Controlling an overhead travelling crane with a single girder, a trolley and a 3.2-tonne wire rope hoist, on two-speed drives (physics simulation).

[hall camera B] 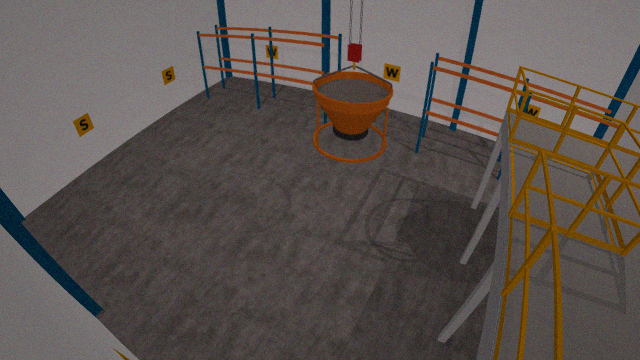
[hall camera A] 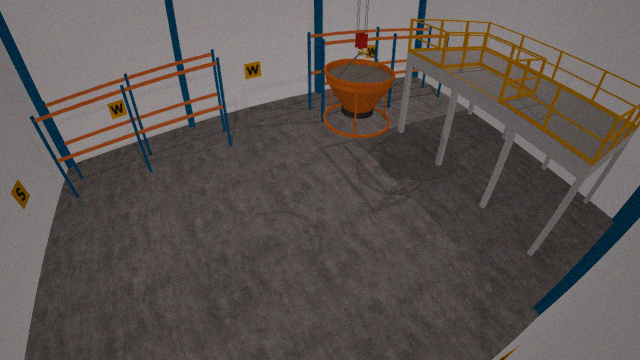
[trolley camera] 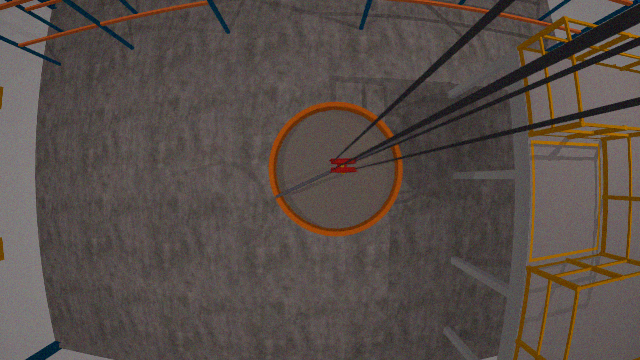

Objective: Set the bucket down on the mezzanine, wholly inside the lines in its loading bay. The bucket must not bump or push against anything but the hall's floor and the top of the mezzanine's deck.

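The orange bucket (hall camera A: 357, 95) (hall camera B: 351, 111) (trolley camera: 315, 200), grey inside with a round base ring, hangs upright and clear of the floor. My hook (hall camera A: 361, 52) (hall camera B: 354, 65) (trolley camera: 343, 166), under the red block, is shut on the bucket's bail. The mezzanine (hall camera A: 480, 95) (trolley camera: 521, 200) stands apart from the bucket, to its right in the trolley view. Its loading bay's yellow lines (trolley camera: 598, 200) show there, the bucket's centre somewhat higher in the picture than the bay's. I cannot tell whether the base ring is above deck height.
Yellow railings (hall camera A: 550, 117) (hall camera B: 555, 280) (trolley camera: 577, 320) stand on the mezzanine, also on both sides of the bay; the bay's hall side has no rail. One blue and orange rack (hall camera A: 323, 80) (hall camera B: 424, 107) stands behind the bucket near the W wall, another rack (hall camera A: 125, 90) (hall camera B: 255, 70) farther along.
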